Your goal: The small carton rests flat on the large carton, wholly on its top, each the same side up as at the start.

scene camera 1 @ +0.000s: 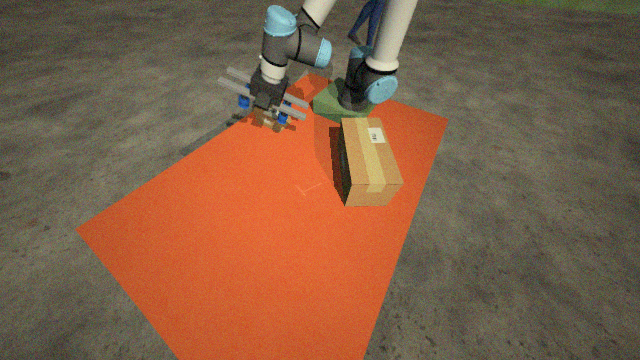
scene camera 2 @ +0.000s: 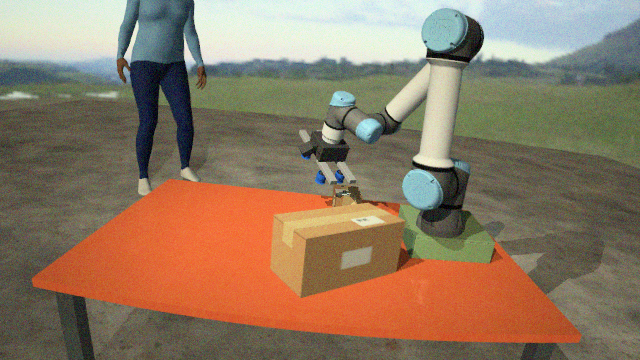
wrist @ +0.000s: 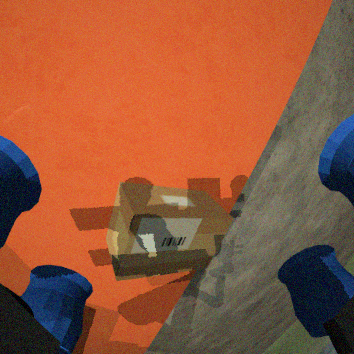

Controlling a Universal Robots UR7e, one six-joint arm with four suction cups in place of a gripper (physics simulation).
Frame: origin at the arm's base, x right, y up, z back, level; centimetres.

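Where they show: hand, its tool point: (wrist: 184, 235); arm's base, origin of its link: (scene camera 1: 352, 101) (scene camera 2: 439, 227).
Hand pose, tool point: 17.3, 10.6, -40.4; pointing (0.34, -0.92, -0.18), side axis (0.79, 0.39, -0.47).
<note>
Each offset is from my tool point to the centre of the thing, as dx, dy, dz. Level surfaces: height alone.
The large carton @[-40.3, -10.5, +8.5] (scene camera 1: 361, 160) (scene camera 2: 325, 260) stands on the orange table, its taped top with a white label facing up. The small carton @[+10.9, -14.3, +10.3] (scene camera 1: 270, 122) (scene camera 2: 345, 198) (wrist: 170, 232) is apart from it, at the table's far edge, under my gripper's shadows. A barcode label shows on its face toward the wrist camera. Whether it lies quite flat is hard to tell. My suction gripper (scene camera 1: 263, 110) (scene camera 2: 322, 167) (wrist: 182, 232) is open and tilted above the small carton. Its blue cups hold nothing, and a gap shows below them in scene camera 2. My gripper partly hides the small carton in scene camera 1.
The green base block (scene camera 1: 327, 102) (scene camera 2: 450, 248) under the arm stands beside the large carton's rear end. The orange table @[dy -18.3] (scene camera 1: 225, 240) (scene camera 2: 175, 250) (wrist: 150, 90) has its far edge close to the small carton. A person (scene camera 2: 160, 75) stands behind the table at the left in scene camera 2.
</note>
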